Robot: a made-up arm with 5 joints. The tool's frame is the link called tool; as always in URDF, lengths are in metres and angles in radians. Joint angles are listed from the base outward. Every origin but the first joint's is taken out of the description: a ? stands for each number. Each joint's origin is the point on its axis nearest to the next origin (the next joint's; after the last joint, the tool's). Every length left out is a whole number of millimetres.
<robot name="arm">
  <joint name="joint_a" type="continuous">
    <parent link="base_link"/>
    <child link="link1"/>
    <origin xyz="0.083 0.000 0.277"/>
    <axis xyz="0 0 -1"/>
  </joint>
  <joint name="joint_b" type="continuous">
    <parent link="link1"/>
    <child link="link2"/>
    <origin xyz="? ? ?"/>
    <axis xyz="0 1 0"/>
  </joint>
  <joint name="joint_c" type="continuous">
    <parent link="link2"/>
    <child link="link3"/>
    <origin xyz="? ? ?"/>
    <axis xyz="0 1 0"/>
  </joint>
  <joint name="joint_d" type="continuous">
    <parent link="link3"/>
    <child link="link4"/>
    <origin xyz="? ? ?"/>
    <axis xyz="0 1 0"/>
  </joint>
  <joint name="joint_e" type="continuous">
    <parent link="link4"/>
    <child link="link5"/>
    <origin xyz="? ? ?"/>
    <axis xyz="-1 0 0"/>
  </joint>
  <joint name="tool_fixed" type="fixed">
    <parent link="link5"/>
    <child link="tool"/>
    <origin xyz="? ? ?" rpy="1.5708 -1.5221 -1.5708"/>
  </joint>
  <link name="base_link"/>
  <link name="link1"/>
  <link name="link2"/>
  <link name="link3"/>
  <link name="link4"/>
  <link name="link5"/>
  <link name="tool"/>
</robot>
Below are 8 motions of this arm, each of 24 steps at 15 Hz.
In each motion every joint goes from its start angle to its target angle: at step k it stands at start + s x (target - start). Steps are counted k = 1, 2, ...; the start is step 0. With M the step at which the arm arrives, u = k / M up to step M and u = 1 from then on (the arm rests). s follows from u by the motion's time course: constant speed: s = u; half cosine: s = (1 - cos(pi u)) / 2; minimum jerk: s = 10 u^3 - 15 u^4 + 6 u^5.
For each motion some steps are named. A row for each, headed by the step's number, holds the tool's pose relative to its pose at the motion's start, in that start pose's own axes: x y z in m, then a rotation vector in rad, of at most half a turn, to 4 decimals.
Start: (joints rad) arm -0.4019 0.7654 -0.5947 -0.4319 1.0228
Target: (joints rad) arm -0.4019 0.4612 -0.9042 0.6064 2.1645
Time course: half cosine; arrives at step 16
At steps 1, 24:
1: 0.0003 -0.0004 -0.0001 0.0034 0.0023 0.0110
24: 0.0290 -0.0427 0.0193 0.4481 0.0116 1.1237

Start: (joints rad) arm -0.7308 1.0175 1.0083 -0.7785 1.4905
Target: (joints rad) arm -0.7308 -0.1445 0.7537 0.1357 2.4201
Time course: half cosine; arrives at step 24
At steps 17, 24:
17: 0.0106 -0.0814 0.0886 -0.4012 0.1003 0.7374
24: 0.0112 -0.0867 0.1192 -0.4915 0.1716 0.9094

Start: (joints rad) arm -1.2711 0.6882 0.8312 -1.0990 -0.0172
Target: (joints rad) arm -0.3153 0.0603 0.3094 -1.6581 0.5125
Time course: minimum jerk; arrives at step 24
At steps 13, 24:
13: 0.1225 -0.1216 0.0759 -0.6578 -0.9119 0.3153
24: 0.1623 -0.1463 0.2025 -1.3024 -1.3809 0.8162

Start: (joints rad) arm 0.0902 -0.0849 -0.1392 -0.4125 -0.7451
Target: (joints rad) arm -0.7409 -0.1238 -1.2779 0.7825 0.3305
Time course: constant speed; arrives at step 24
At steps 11, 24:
11: -0.0128 0.0916 0.0072 0.2584 0.1667 0.2639
24: 0.0120 0.1648 0.0611 0.6482 0.1867 0.5470

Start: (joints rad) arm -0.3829 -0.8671 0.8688 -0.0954 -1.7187
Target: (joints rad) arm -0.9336 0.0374 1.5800 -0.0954 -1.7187
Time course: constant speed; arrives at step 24
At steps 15, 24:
15: -0.0226 -0.1367 0.0285 -1.0445 0.1276 0.1436
24: -0.0126 -0.1674 0.0944 -1.6312 0.1482 0.4022

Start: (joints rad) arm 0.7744 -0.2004 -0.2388 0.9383 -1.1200
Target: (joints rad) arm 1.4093 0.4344 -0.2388 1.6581 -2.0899
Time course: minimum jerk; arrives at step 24
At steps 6, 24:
6: 0.0079 -0.0170 -0.0106 -0.1508 -0.0037 -0.1357
24: 0.0491 -0.1689 -0.0078 -1.3984 -0.4046 -1.4383

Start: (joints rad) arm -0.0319 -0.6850 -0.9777 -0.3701 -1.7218
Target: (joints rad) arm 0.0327 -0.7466 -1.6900 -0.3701 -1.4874
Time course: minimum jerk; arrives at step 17
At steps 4, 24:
4: -0.0028 0.0122 -0.0016 0.0668 0.0156 0.0258
24: -0.0371 0.1305 0.0288 0.7692 0.1136 0.2663

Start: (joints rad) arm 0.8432 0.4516 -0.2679 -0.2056 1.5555
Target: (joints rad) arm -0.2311 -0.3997 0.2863 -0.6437 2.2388
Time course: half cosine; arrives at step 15
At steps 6, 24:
6: 0.1003 -0.0439 0.0486 -0.2709 -0.3544 0.1769
24: 0.1674 -0.1044 0.2092 -0.9084 -0.7890 0.1821

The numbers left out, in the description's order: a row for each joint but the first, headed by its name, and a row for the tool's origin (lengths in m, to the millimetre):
joint_b: 0.048 -0.003 0.000
joint_c: 0.029 0.000 0.117
joint_d: 0.090 0.000 0.004
joint_e: 0.086 0.000 0.000
tool: 0.000 0.000 0.000

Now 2 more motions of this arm.
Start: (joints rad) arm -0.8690 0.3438 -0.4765 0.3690 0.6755
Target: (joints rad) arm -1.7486 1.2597 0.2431 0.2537 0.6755
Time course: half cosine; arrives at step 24
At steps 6, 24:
6: -0.0156 0.0580 -0.0169 0.2287 0.1089 0.0440
24: -0.1665 0.2765 0.1148 1.2535 0.8369 0.8101

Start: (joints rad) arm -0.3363 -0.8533 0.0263 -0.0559 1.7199
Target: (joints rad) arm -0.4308 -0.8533 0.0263 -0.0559 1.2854
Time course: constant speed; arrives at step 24
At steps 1, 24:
1: 0.0004 0.0000 0.0000 -0.0002 -0.0025 -0.0211
24: 0.0086 -0.0010 0.0001 0.0071 -0.0602 -0.5074

